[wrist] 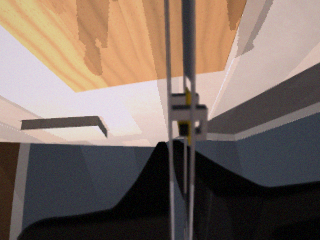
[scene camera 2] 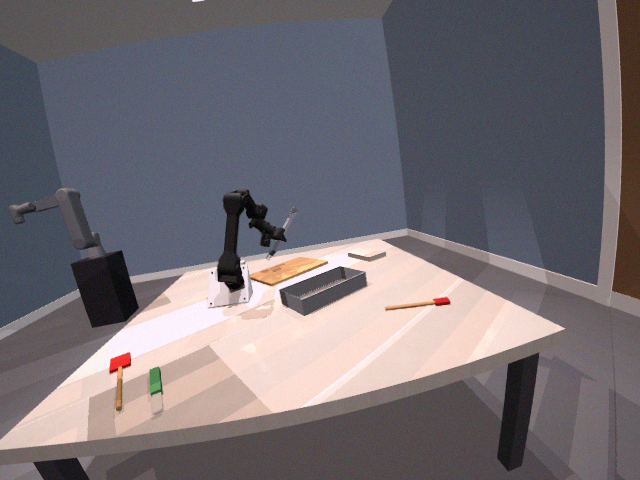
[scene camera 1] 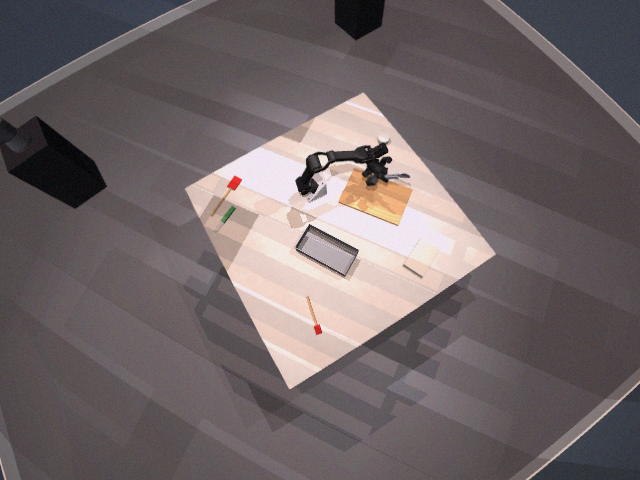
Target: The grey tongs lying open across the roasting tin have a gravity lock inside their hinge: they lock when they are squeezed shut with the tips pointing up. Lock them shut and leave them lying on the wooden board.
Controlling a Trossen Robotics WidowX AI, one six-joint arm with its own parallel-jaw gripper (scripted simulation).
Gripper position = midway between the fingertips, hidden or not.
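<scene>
I see my gripper [wrist: 168,148] here. A wooden board [wrist: 88,52] shares the wrist view with it, and I find the board [scene camera 1: 387,201] and again the board [scene camera 2: 272,276] from elsewhere. Then there is a grey roasting tin [scene camera 1: 337,255], which I can also see in scene camera 2, the tin [scene camera 2: 311,294].
</scene>
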